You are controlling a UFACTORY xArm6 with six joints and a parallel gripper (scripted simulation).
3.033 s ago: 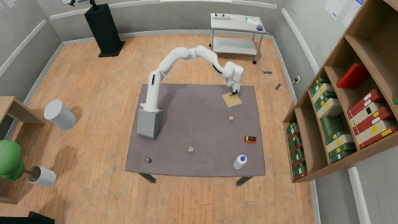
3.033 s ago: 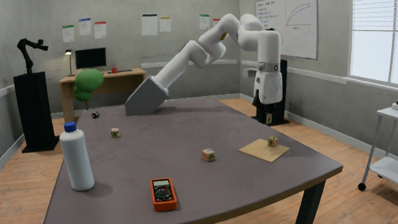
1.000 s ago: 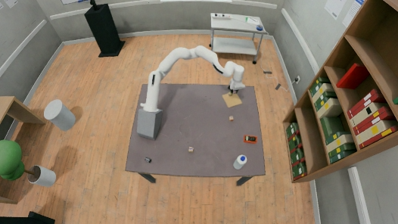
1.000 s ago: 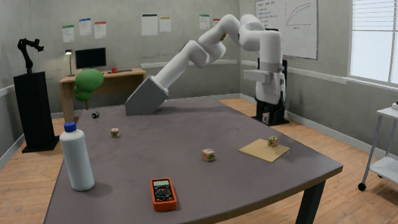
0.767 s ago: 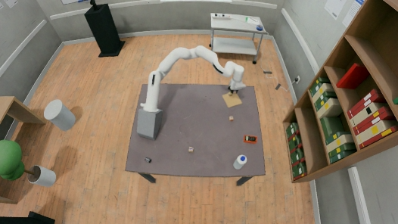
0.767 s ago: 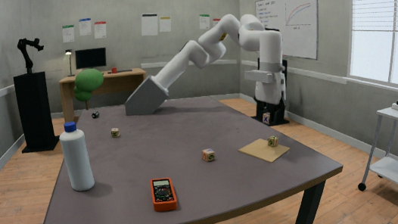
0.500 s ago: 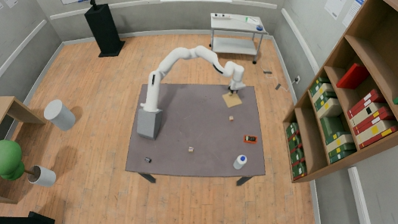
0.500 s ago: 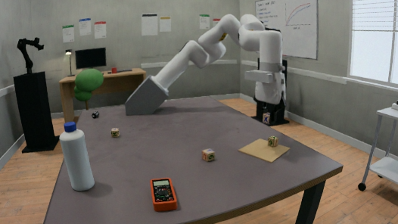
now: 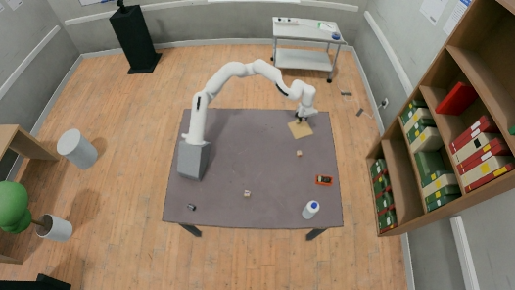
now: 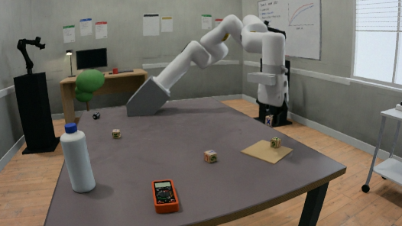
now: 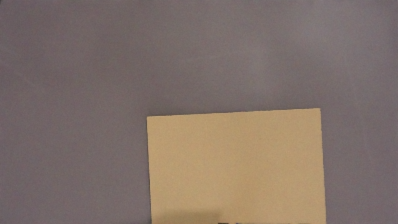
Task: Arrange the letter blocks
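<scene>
The tan mat lies 12 cm below my hand. Round my hand: black object: 67 cm behind, 62 cm to the right, 11 cm below; then white bottle: 4 cm ahead, 61 cm to the right, 3 cm below.
</scene>
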